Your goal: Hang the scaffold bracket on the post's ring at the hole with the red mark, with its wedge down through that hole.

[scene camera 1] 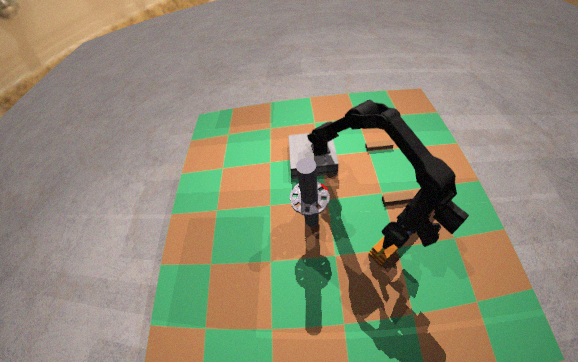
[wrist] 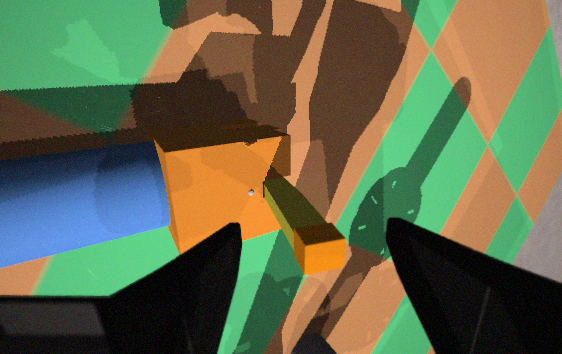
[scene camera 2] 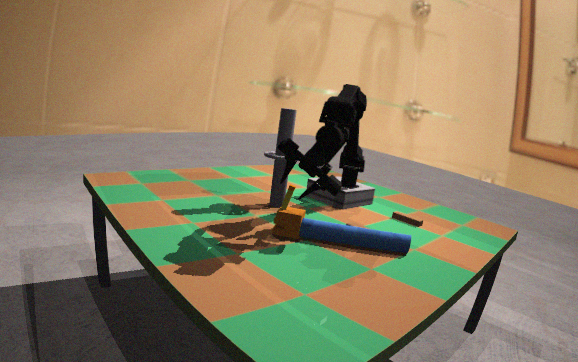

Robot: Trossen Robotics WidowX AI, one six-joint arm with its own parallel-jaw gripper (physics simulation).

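Note:
The scaffold bracket has an orange head [scene camera 1: 381, 255] [scene camera 2: 290, 223] [wrist: 220, 185], a blue tube [scene camera 2: 355, 236] [wrist: 130, 190] and an orange wedge [scene camera 2: 288, 198] [wrist: 320, 257]. It lies on the checkered table with its wedge sticking up at a slant. My gripper [scene camera 2: 292, 190] [wrist: 313, 230] is open and empty, with its fingertips apart on either side of the wedge's free end in the wrist view. The grey post [scene camera 1: 309, 187] [scene camera 2: 286, 125] stands upright and bears a pale ring [scene camera 1: 300, 210] [scene camera 2: 270, 154] with holes around it. A red mark [scene camera 1: 324, 187] shows at the ring's rear right in scene camera 1. The arm hides most of the tube there.
The arm's grey base block [scene camera 1: 299, 150] [scene camera 2: 340, 195] stands behind the post. Two low brown bars [scene camera 1: 379, 147] [scene camera 1: 395, 200] lie on the table at the right in scene camera 1. One bar [scene camera 2: 407, 219] shows behind the blue tube in scene camera 2.

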